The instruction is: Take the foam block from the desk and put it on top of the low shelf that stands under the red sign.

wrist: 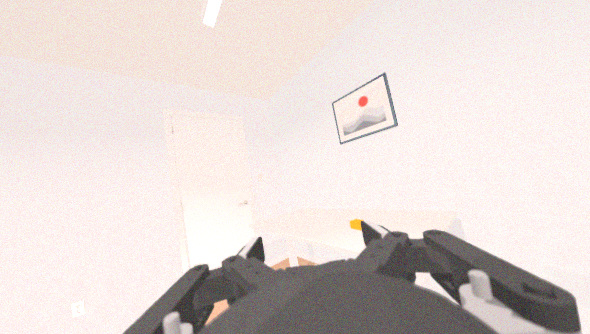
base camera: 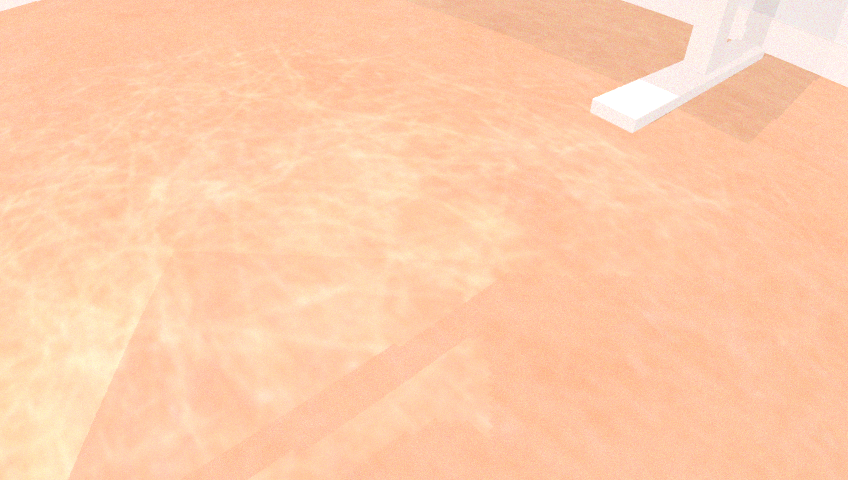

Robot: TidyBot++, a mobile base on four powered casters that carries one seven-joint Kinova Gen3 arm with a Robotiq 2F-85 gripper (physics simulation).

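Frame: origin at the arm's base, x back, y right, z up, level; millimetres.
Seen in the pictures: gripper, fingertip midpoint: (wrist: 312, 240).
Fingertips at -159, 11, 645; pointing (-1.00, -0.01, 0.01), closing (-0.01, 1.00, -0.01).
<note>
A point is followed by its place in that frame, as x, y, z.
A small yellow block (wrist: 356, 224) @(-1123, 279, 356), perhaps the foam block, shows in the wrist view on the pale desk (wrist: 310, 220) @(-1553, -8, 323), beyond the right fingertip, which partly hides it. In the base view a white foot and leg of a desk (base camera: 645, 99) @(-819, 356, -372) stand at the upper right. My gripper (wrist: 312, 240) @(-159, 11, 645) is open, its fingers wide apart, with no object between them. The block is well away from it. The low shelf and the red sign do not show in either view.
A framed picture with a red dot (wrist: 364, 117) @(-1523, 629, 1138) hangs on the right wall. A white door (wrist: 215, 185) @(-1990, -1059, 802) stands left of the room's corner. A white wall outlet (wrist: 77, 309) @(-1234, -1907, 2) is at the lower left. The orange floor (base camera: 357, 208) @(-541, -66, -397) fills most of the base view.
</note>
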